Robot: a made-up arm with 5 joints.
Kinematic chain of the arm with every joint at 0, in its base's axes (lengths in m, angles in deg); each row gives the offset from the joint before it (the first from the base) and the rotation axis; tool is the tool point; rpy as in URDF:
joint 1: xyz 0.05 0 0.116 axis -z
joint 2: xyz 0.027 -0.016 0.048 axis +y
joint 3: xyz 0.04 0 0.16 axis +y
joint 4: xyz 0.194 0 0.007 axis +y
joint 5: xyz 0.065 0.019 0 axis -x
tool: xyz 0 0 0 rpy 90 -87.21 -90
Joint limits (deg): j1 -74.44..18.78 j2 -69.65..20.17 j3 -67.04..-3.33 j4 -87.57..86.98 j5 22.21..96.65
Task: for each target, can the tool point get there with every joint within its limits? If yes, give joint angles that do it. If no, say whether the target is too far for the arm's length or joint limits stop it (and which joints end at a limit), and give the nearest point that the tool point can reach.
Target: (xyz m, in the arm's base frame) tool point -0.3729 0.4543 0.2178
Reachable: no: too far | nearest point -0.2439 0.1031 0.3528 | short by 0.398 m
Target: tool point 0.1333 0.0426 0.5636
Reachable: yes | joints -25.24 -23.93 -47.82 20.54 73.50
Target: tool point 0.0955 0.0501 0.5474
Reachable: yes | joints -45.20 -27.55 -54.00 53.98 84.98
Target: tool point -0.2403 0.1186 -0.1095
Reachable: no: joint limits stop it (at a limit: joint 1, joint 2, joint 3, joint 4) | nearest point -0.2346 0.0999 0.3398 | short by 0.450 m
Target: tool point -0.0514 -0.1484 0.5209
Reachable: yes | joints -56.62 -61.04 -46.06 -2.99 44.29
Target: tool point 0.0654 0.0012 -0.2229
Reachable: no: joint limits stop it (at a limit: joint 2, joint 3, joint 4) | nearest point 0.3410 0.0227 0.1878 | short by 0.495 m
